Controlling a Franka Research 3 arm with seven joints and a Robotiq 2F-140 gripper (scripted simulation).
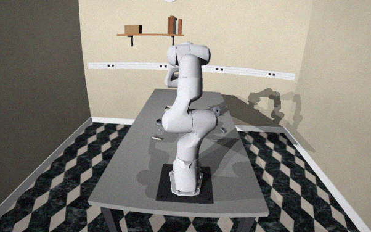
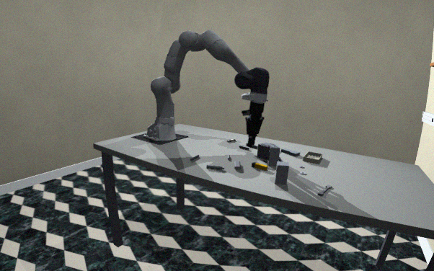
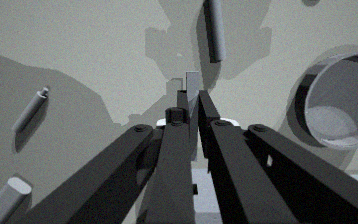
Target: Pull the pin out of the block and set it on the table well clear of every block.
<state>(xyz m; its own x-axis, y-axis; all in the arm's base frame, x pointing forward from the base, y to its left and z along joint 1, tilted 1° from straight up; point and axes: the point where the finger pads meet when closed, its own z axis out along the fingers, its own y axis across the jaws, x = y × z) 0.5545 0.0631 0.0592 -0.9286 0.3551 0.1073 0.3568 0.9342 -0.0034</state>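
My gripper is now 10 mm short of the grey square pin and 30 mm above it. From my hand the other things lie so: round dish (50 mm ahead, 150 mm to the left, 60 mm below); grey block (90 mm ahead, 40 mm to the right, 30 mm below); grey rod (60 mm behind, 50 mm to the left, 60 mm below).
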